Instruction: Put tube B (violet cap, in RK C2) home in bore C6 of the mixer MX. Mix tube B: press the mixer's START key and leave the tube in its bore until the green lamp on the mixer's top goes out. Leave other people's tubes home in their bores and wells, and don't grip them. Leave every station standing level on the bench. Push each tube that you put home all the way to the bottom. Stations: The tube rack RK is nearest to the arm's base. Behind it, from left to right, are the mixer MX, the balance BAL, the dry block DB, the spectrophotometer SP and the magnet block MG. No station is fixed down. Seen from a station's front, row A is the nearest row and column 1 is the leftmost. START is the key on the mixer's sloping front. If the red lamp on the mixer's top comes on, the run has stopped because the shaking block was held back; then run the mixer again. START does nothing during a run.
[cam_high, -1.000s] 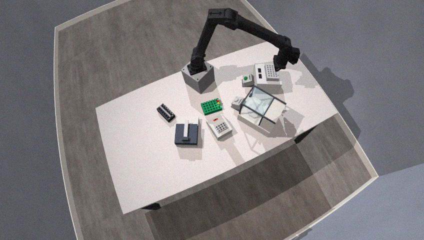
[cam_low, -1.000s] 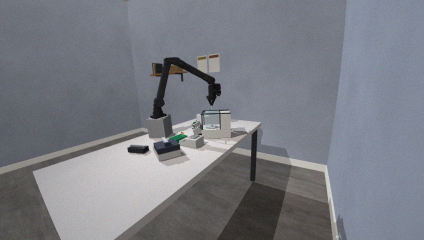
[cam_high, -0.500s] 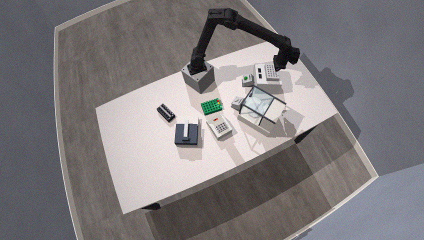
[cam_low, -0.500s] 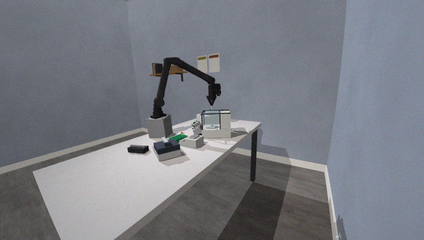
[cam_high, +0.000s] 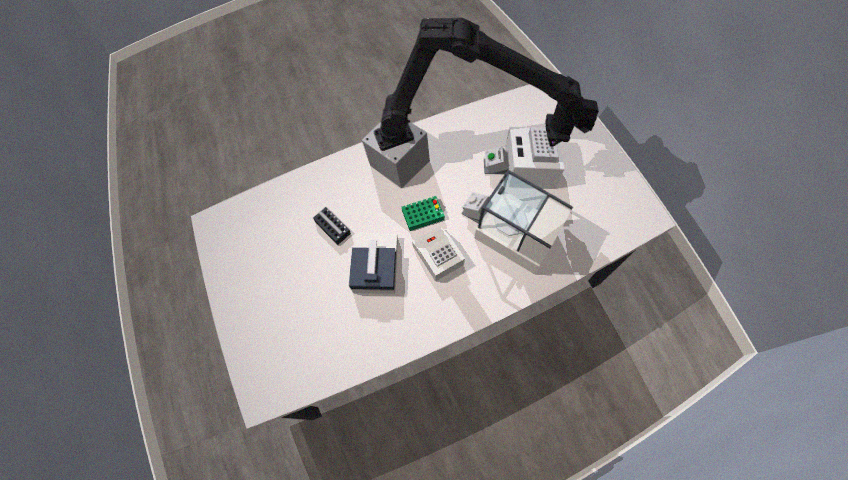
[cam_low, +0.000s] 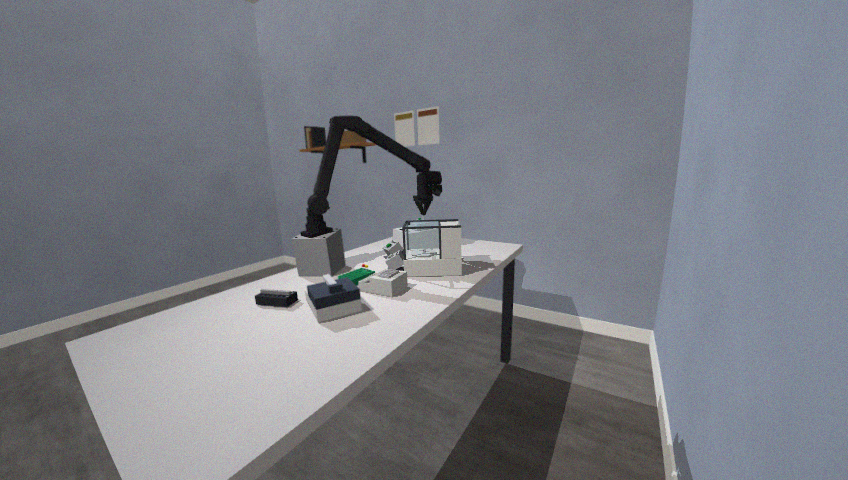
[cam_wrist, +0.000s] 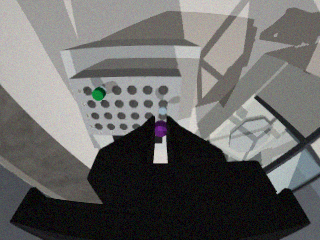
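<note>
My gripper is now 2 cm above the violet-capped tube B. Also, from my hand: green start key (16 cm to the right, 15 cm below, 11 cm behind); then grey bore block (6 cm below, 4 cm behind, 1 cm to the left); then red-capped tube (42 cm to the right, 19 cm below, 2 cm behind).
</note>
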